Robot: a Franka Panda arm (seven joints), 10 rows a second.
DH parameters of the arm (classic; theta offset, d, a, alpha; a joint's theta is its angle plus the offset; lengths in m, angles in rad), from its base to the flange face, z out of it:
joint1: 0 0.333 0 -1.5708
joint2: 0 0 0 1.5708
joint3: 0 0.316 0.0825 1.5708
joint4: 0 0 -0.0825 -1.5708
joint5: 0 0.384 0 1.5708
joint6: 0 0 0.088 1.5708
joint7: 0 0.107 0 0
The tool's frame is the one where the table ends.
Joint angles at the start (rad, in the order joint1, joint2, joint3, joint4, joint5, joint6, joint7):
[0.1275, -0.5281, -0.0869, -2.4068, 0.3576, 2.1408, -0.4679]
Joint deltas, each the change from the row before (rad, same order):
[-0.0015, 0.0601, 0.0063, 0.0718, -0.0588, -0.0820, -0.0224]
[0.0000, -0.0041, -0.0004, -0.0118, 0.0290, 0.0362, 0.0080]
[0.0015, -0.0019, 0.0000, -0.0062, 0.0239, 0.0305, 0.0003]
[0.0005, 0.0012, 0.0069, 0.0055, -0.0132, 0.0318, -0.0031]
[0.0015, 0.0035, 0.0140, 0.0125, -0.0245, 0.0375, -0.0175]
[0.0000, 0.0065, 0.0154, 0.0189, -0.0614, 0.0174, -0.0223]
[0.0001, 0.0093, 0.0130, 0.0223, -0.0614, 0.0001, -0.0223]
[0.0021, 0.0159, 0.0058, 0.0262, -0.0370, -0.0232, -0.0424]
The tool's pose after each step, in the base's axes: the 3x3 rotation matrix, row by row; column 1 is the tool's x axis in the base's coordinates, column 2 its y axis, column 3 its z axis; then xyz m. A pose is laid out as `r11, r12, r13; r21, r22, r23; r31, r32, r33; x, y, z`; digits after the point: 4 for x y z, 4 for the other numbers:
0.8830, 0.4315, 0.1846; 0.3660, -0.8794, 0.3046; 0.2938, -0.2014, -0.9344; 0.4291, 0.0316, 0.5329
0.8859, 0.4115, 0.2139; 0.3328, -0.8853, 0.3248; 0.3230, -0.2166, -0.9213; 0.4301, 0.0315, 0.5329
0.8836, 0.4019, 0.2401; 0.3111, -0.8873, 0.3405; 0.3499, -0.2262, -0.9091; 0.4315, 0.0319, 0.5341
0.8699, 0.4113, 0.2724; 0.3192, -0.8903, 0.3248; 0.3761, -0.1956, -0.9057; 0.4347, 0.0335, 0.5395
0.8412, 0.4415, 0.3122; 0.3538, -0.8860, 0.2998; 0.4090, -0.1417, -0.9015; 0.4389, 0.0385, 0.5482
0.8063, 0.4861, 0.3370; 0.4214, -0.8719, 0.2495; 0.4151, -0.0592, -0.9078; 0.4428, 0.0436, 0.5565
0.7741, 0.5284, 0.3487; 0.4888, -0.8489, 0.2012; 0.4023, 0.0147, -0.9154; 0.4463, 0.0484, 0.5633
0.7430, 0.5782, 0.3371; 0.5549, -0.8138, 0.1728; 0.3742, 0.0587, -0.9255; 0.4503, 0.0519, 0.5667

